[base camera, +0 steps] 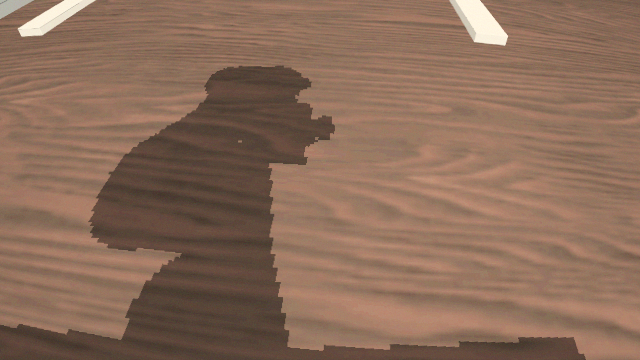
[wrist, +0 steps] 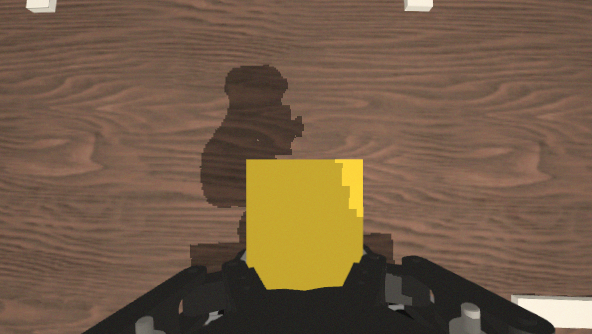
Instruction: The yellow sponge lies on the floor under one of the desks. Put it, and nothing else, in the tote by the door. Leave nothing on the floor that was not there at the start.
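Places are measured from the arm's base along level axes (x right, y ahead, z up), in millimetres.
Pixels of known places: gripper, fingertip midpoint: point(wrist: 303, 253).
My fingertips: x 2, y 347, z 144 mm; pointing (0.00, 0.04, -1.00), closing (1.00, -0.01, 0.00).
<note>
For each thing: its middle in the pictures, then the offset to it from my fingertips. "spot": a spot on its surface instead. Level surfaces: height alone.
- yellow sponge, body centre: point(wrist: 303, 240) dx +1, dy +13, dz +18 mm
- wooden floor, surface height: dz -541 mm
- white piece, surface spot: point(wrist: 555, 311) spot: dx +717, dy -377, dz -516 mm
The yellow sponge point(wrist: 304, 220) is held between the two black fingers in the wrist view, at the lower middle, with a brighter lit patch at its upper right corner. My gripper point(wrist: 303, 253) is shut on it, one finger at each side. The sponge is held above the wooden floor point(base camera: 425, 200) point(wrist: 450, 125). The gripper and the sponge do not show in the base camera view. The tote does not show in either view.
Two white bars, one at left point(base camera: 55, 19) point(wrist: 41, 5) and one at right point(base camera: 479, 22) point(wrist: 418, 4), end on the floor ahead. Another white piece point(wrist: 555, 311) lies at the lower right of the wrist view. The arm's dark shadow falls across the floor.
</note>
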